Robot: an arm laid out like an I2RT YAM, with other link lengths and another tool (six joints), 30 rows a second.
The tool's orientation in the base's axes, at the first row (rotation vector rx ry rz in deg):
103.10, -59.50, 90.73
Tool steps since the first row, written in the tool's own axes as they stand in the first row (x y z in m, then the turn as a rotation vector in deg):
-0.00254, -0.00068, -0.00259, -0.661, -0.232, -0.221
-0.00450, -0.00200, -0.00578, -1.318, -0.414, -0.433
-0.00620, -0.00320, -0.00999, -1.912, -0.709, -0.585
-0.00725, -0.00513, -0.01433, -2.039, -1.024, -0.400
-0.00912, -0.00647, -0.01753, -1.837, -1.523, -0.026
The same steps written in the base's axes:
-0.00099, 0.00297, -0.00195, 0.048, 0.443, -0.584
-0.00180, 0.00666, -0.00317, 0.060, 0.849, -1.171
-0.00328, 0.01105, -0.00396, 0.201, 1.260, -1.695
-0.00424, 0.01582, -0.00402, 0.562, 1.317, -1.821
-0.00503, 0.01951, -0.00514, 1.190, 1.262, -1.639

